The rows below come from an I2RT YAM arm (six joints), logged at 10 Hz.
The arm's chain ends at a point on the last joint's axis. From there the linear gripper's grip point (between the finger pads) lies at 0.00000 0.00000 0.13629 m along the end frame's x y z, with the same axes.
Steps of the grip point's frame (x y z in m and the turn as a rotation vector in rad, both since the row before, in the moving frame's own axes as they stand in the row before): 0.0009 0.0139 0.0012 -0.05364 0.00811 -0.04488; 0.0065 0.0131 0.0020 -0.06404 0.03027 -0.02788; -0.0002 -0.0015 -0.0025 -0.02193 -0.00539 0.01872; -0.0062 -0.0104 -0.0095 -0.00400 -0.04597 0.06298; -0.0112 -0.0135 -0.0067 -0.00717 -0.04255 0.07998; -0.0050 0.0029 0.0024 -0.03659 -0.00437 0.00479
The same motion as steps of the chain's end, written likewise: -0.0004 0.0066 0.0014 -0.05364 0.00811 -0.04488; 0.0023 0.0044 0.0023 -0.06404 0.03027 -0.02788; 0.0006 -0.0045 -0.0025 -0.02193 -0.00539 0.01872; 0.0001 -0.0107 -0.0094 -0.00400 -0.04597 0.06298; -0.0054 -0.0142 -0.0066 -0.00717 -0.04255 0.07998; -0.0044 -0.0021 0.0025 -0.03659 -0.00437 0.00479
